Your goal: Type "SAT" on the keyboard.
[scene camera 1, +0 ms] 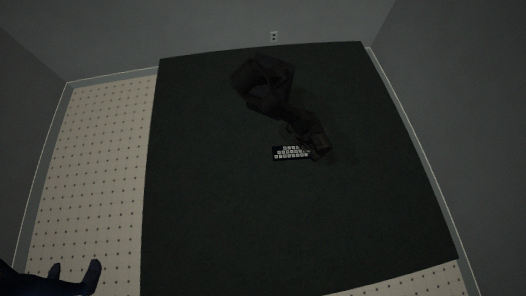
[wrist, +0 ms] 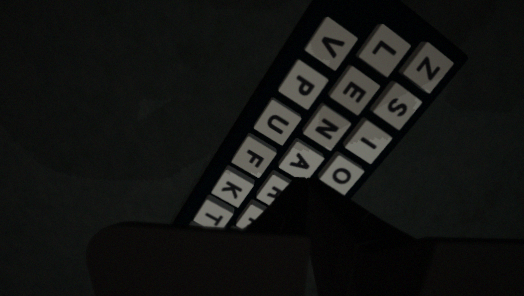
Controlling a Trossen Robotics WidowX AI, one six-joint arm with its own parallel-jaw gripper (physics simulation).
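Places are measured from the arm's base along level axes (x ahead, y left, z up), in centimetres.
Pixels of known places: gripper, fingertip midpoint: (scene camera 1: 301, 148) (wrist: 304, 189); arm's base at its link origin: (scene camera 1: 280, 72).
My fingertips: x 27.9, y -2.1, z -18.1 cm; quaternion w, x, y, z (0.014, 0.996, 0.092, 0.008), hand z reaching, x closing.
Ahead of a thing's pixels: the offset from my fingertips to its top centre. Level surfaces: height alone.
The black keyboard {dx -0.7, dy -2.3, dz -2.4 cm} (scene camera 1: 291, 153) (wrist: 385, 11) with pale keys lies on the dark table, its right end hidden by the arm in the scene view. In the wrist view it runs diagonally. The S key {dx +3.4, dy +3.3, dz -2.4 cm} (wrist: 397, 106) is at the upper right, the A key {dx +0.1, dy +0.0, dz -2.4 cm} (wrist: 301, 160) is just above the fingertips, and the T key {dx -3.3, dy -3.9, dz -2.4 cm} (wrist: 213, 216) is at the lower left, near the dark gripper body. My gripper (wrist: 304, 189) is shut and empty, its tip seen over the keyboard between the O key {dx +2.1, dy -0.2, dz -2.4 cm} (wrist: 341, 174) and a half-hidden key below A. Contact cannot be made out.
The dark arm (scene camera 1: 300, 120) reaches from its base (scene camera 1: 262, 80) at the back of the dark table {dz -4.2 cm} (scene camera 1: 225, 210). Grey walls stand behind and at the sides. Dark blue legs (scene camera 1: 65, 286) show at the lower left, over the dotted pale floor (scene camera 1: 85, 185).
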